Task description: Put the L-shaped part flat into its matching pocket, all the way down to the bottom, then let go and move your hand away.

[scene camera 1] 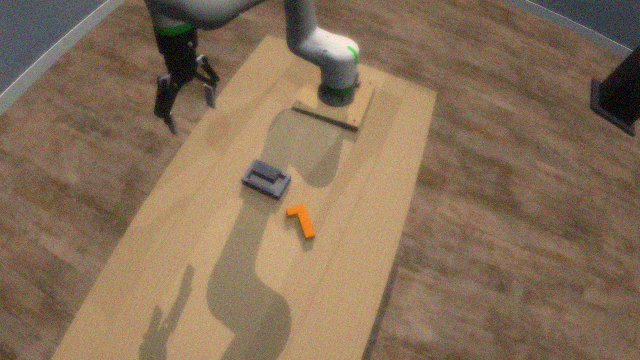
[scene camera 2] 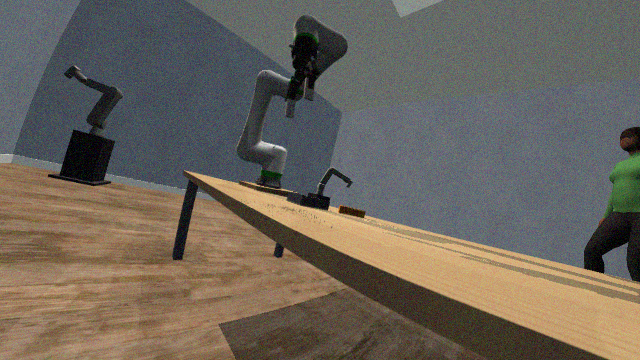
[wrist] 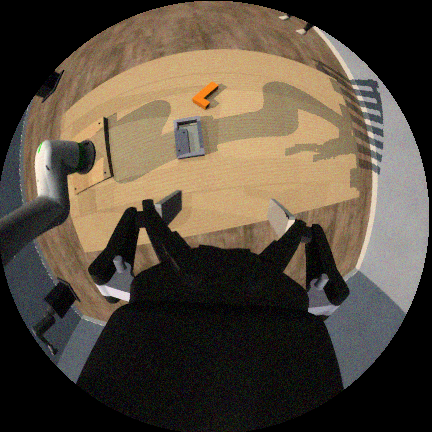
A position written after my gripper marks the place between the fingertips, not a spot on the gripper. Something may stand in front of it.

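My gripper point(scene camera 1: 193, 119), open, holding nothing; grey block with L-shaped pocket point(scene camera 1: 268, 180). Gripper point(scene camera 2: 297, 108). Gripper point(wrist: 224, 203), grey block with L-shaped pocket point(wrist: 187, 131).
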